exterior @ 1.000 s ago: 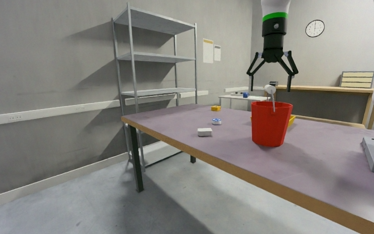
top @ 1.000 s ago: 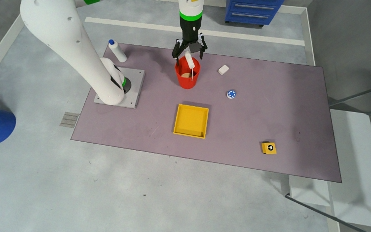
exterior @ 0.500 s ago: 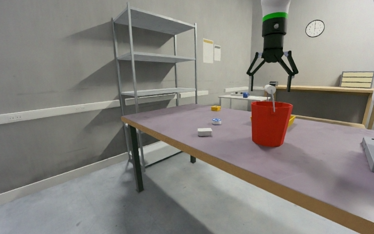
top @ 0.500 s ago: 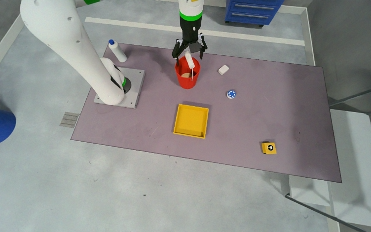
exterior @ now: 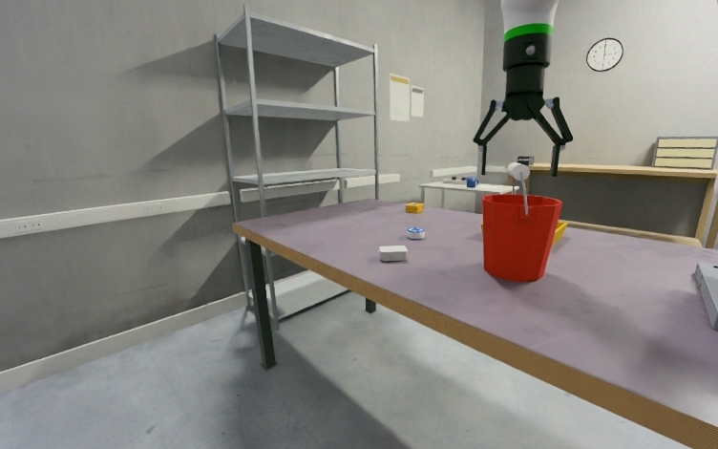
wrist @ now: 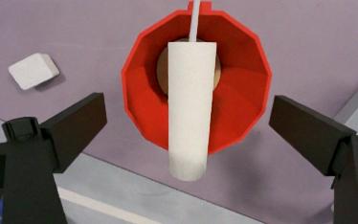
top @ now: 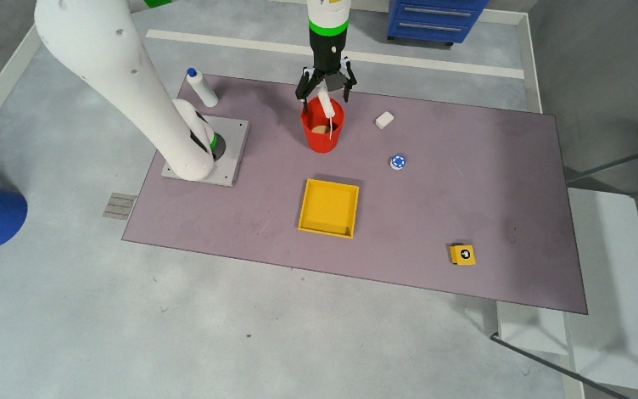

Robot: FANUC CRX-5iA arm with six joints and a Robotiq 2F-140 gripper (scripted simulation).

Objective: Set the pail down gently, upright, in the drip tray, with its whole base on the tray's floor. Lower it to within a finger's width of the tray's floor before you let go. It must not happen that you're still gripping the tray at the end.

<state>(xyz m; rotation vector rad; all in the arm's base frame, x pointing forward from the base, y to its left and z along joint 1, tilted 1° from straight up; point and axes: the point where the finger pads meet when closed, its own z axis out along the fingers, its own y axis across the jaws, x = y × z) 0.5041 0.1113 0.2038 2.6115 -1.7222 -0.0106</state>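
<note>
Now: the white handle grip 30 mm below my hand. Also, from my hand: white block 270 mm ahead, 220 mm below, 120 mm to the left; yellow drip tray 330 mm to the right, 230 mm below, 50 mm ahead; red pail 90 mm below, 10 mm behind.
</note>
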